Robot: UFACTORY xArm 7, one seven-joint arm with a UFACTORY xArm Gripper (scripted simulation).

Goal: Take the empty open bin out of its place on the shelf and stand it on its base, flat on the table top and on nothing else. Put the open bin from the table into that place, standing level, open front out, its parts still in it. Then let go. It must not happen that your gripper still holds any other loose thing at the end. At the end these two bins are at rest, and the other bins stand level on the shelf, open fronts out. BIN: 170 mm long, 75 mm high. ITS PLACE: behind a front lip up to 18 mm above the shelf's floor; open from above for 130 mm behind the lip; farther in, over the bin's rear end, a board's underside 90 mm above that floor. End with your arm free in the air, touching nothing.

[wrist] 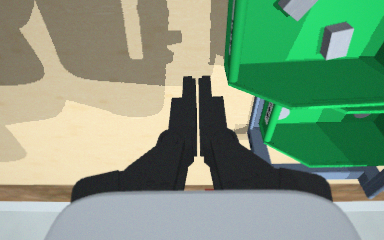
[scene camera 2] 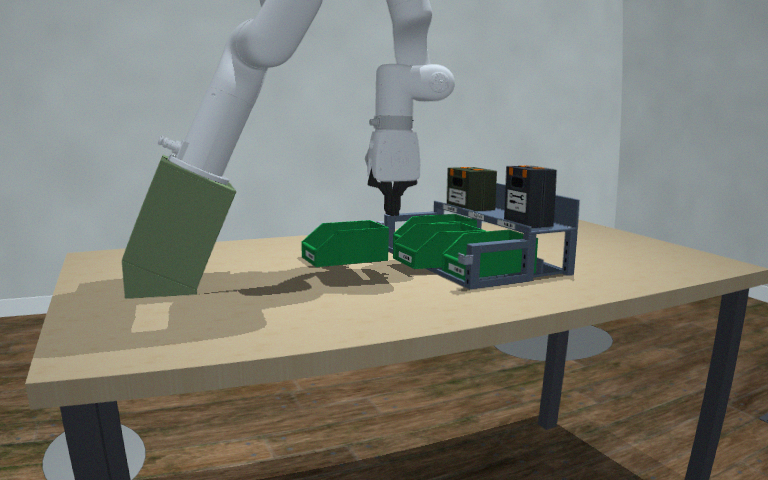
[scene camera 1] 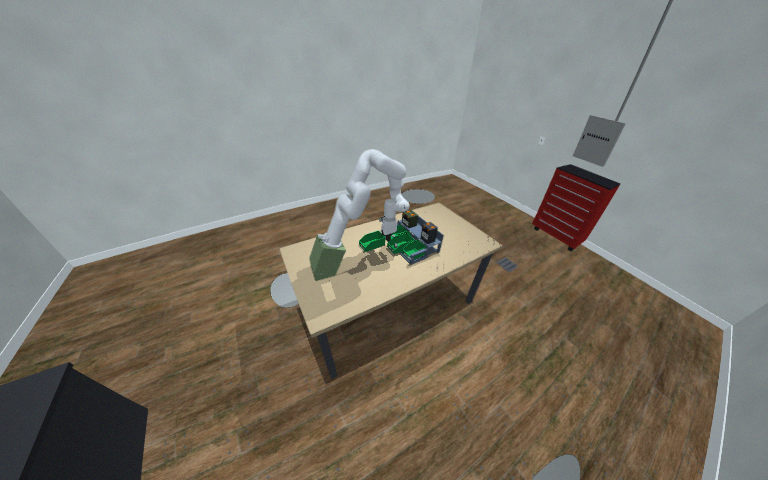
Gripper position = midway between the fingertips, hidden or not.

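You can see my gripper [scene camera 2: 392,214] here, and the wrist view shows my gripper [wrist: 197,94] too.
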